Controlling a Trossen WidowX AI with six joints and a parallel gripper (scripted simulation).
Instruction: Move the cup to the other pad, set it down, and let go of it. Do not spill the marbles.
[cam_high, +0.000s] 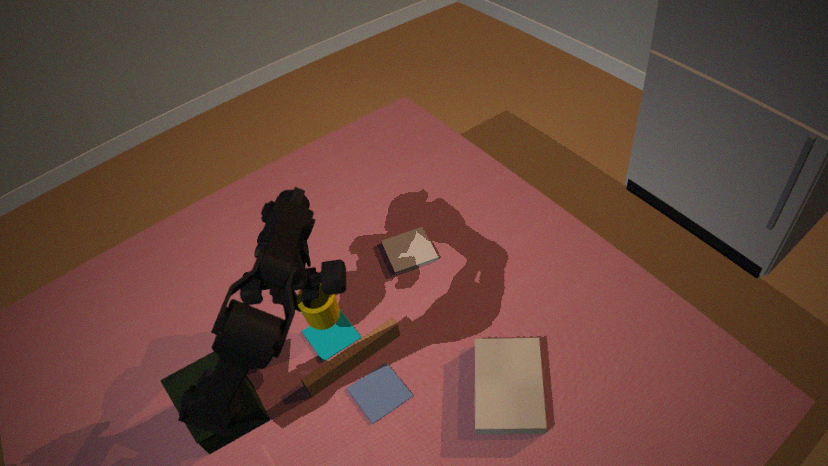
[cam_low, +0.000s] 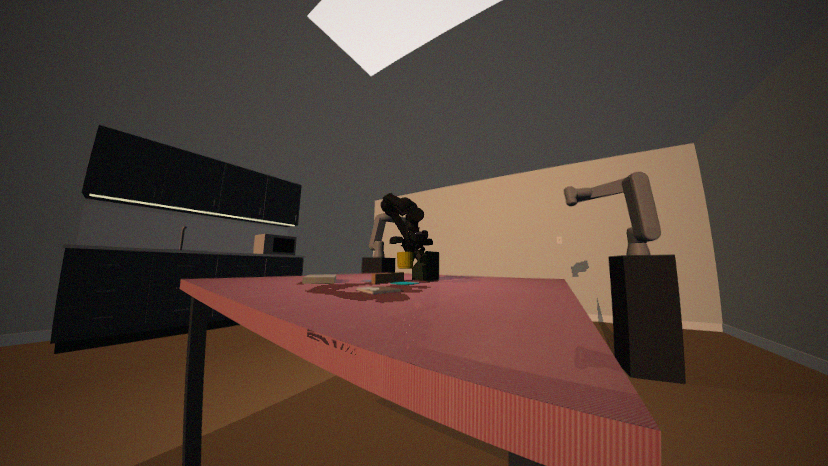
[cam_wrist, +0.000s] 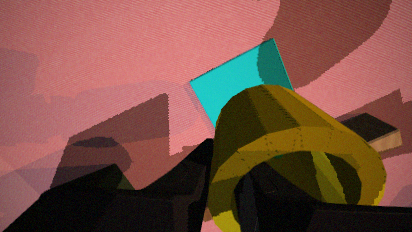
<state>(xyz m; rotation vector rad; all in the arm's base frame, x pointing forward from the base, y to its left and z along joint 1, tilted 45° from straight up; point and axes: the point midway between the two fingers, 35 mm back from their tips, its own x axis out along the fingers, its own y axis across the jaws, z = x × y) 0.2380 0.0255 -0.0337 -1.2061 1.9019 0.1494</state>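
My gripper tip is 10 cm to the left of the wooden bar, 8 cm above it and 2 cm short of it. The rest, counted from my gripper tip: grey-blue pad: 18 cm to the right, 10 cm below, 1 cm ahead; then green marble: 4 cm to the right, 2 cm below, 2 cm ahead; then yellow cup: 2 cm to the right, 2 cm ahead.
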